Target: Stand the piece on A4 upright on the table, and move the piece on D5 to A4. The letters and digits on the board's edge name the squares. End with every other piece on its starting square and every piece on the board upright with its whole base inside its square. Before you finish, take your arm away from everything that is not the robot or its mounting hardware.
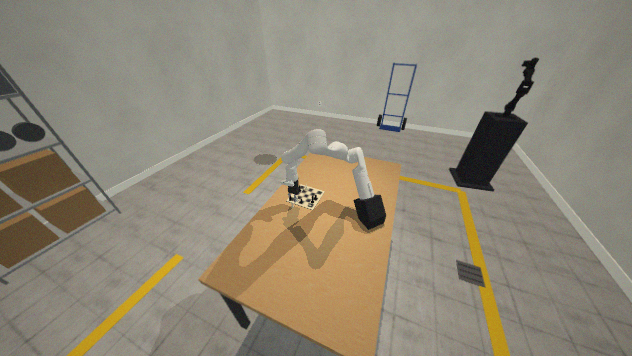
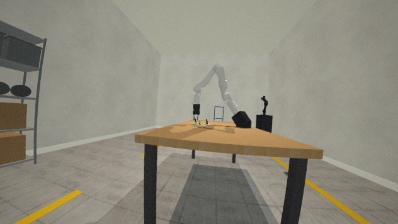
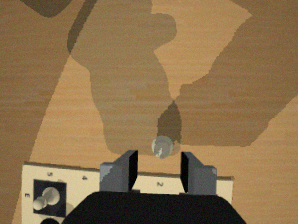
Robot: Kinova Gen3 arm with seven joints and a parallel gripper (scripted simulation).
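Now: hand 6 cm past the small chessboard, 12 cm to the left of it and 6 cm above it. Round my hand: black piece 1 cm ahead, 17 cm to the right, 4 cm below.
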